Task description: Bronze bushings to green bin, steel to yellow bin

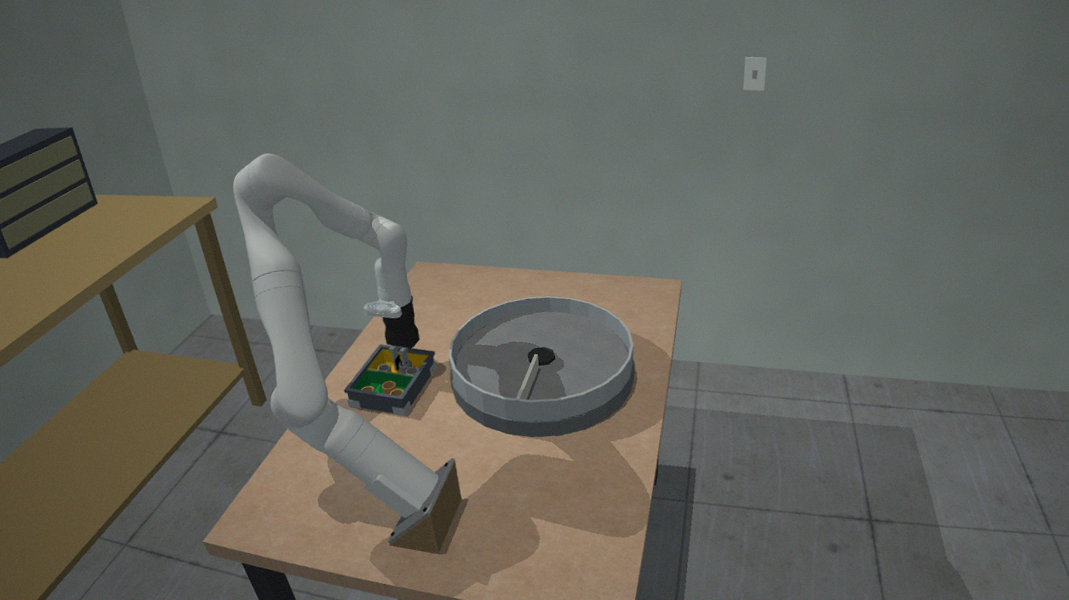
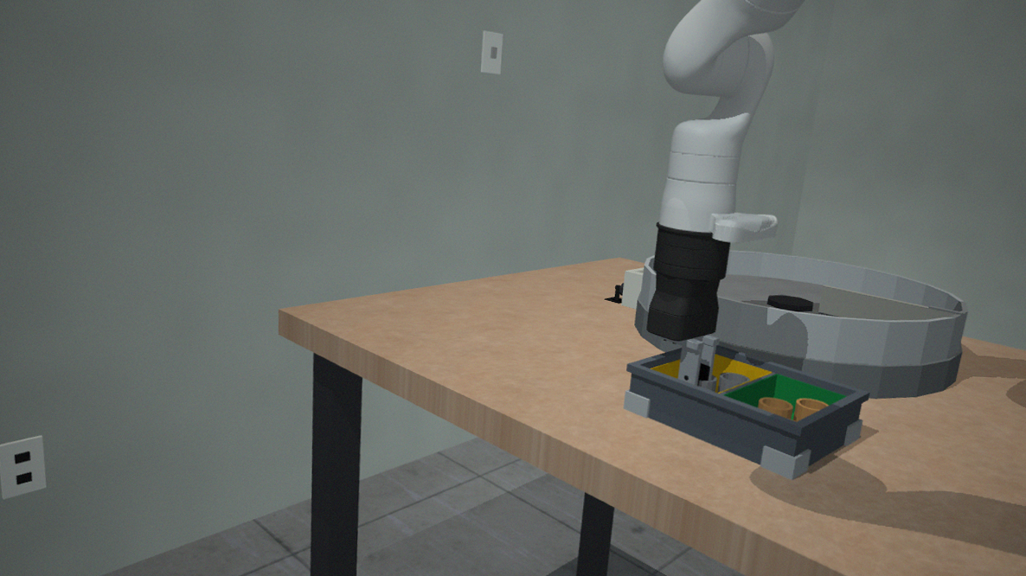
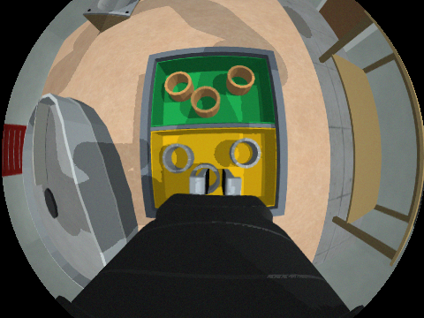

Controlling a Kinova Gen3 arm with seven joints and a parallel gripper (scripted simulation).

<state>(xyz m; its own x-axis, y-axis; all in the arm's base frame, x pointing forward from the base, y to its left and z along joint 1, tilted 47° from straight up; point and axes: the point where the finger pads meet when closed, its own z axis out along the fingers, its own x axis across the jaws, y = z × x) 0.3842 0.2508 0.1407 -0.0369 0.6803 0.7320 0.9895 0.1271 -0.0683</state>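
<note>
The bin tray lies 60 mm behind my hand and 10 mm to the right of it. Round my hand: grey turntable: 90 mm ahead, 330 mm to the right, 20 mm above.
</note>
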